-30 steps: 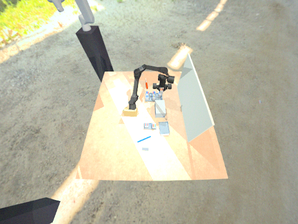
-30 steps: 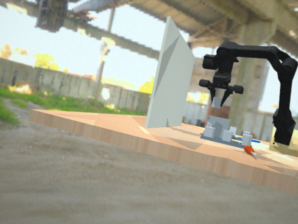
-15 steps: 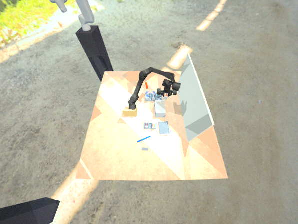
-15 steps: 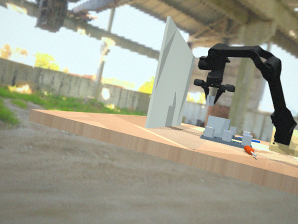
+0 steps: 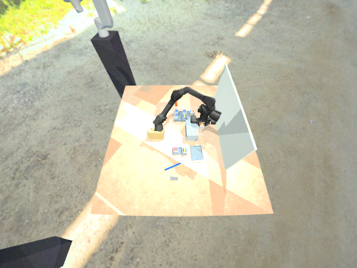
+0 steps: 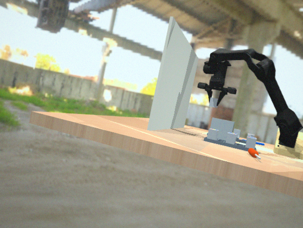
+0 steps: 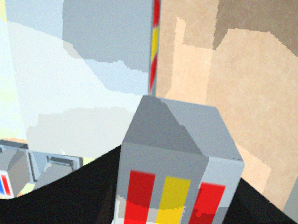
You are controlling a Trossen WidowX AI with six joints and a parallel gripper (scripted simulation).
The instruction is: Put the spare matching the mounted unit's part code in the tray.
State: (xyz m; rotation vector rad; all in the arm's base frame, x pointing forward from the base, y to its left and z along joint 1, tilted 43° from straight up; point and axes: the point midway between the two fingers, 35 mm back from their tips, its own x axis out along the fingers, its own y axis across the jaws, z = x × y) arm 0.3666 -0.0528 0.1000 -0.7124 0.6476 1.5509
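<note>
The light-blue tray lies 1 cm behind my gripper tip, 17 cm to the right of it and 16 cm below it. The rest, counted from my gripper tip: white panel (18 cm ahead, 6 cm to the left, 6 cm above); grey spare block (2 cm above); grey mounted unit (7 cm behind, 3 cm to the left, 11 cm below).
</note>
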